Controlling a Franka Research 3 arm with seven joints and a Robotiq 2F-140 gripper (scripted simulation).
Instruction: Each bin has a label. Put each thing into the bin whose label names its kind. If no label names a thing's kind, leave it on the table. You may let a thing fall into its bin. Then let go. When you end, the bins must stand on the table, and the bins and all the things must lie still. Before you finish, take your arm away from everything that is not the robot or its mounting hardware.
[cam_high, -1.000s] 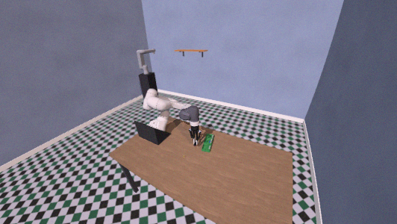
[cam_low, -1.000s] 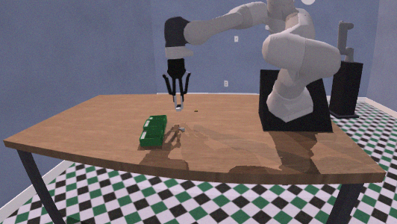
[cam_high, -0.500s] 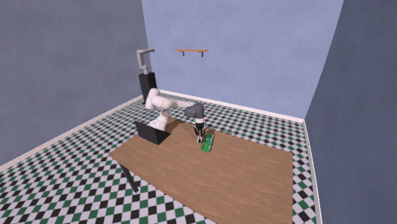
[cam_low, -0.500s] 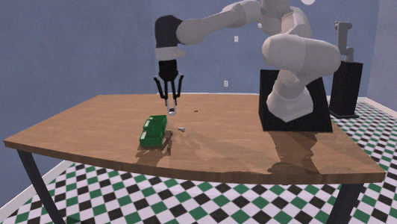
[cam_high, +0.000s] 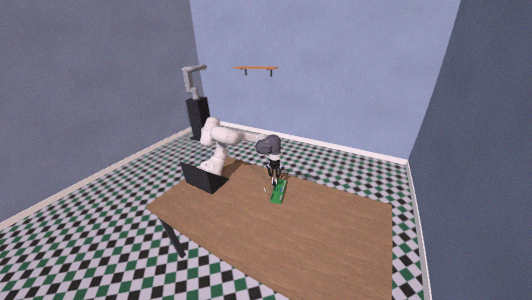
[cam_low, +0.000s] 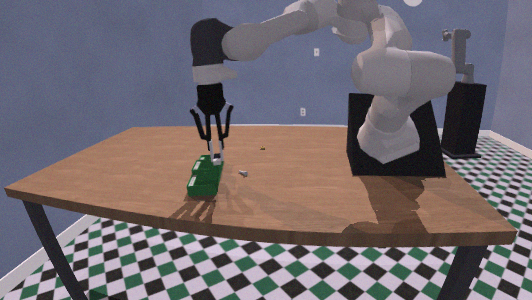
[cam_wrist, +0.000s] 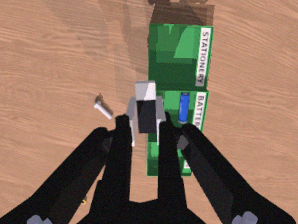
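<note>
Right now my hand is 80 mm above the joined green bins, 40 mm short of it and 20 mm to the left of it. The rest, counted from my hand: green cylinder: 90 mm below, 30 mm to the right, 20 mm ahead; then black-and-white block: 30 mm below, 10 mm to the left; then blue cylinder: 90 mm below, 60 mm ahead, 20 mm to the right.
</note>
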